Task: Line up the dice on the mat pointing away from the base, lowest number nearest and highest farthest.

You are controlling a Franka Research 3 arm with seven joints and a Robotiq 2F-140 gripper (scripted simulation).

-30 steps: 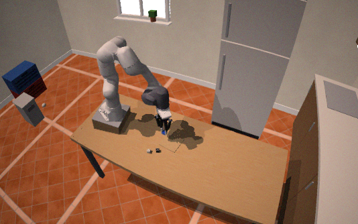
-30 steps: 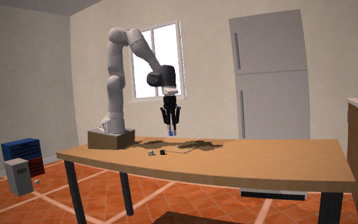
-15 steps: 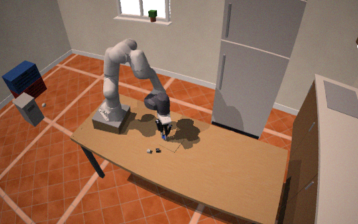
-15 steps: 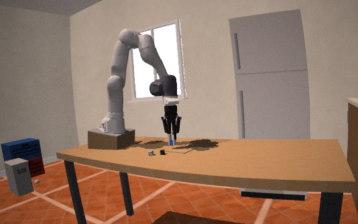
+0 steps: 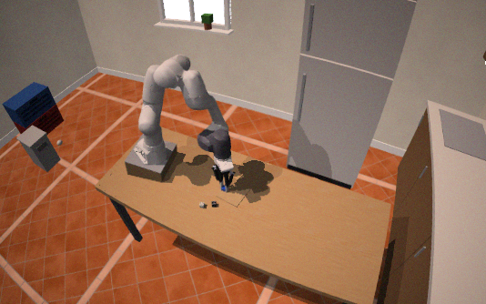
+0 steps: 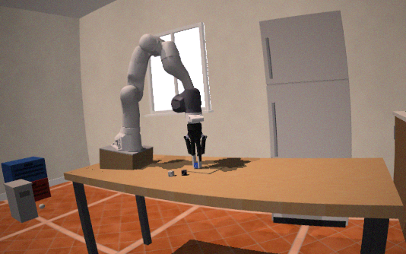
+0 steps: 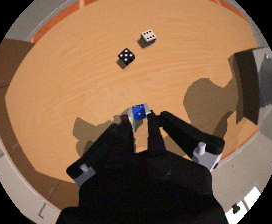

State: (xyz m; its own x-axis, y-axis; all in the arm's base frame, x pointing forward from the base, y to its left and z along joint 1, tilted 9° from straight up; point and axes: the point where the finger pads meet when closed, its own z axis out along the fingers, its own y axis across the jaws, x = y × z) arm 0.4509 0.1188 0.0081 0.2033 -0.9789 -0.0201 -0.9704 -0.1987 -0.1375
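The blue die lies 20 mm below my hand. Round my hand: wood-coloured mat: 50 mm ahead, 40 mm below, 10 mm to the left.
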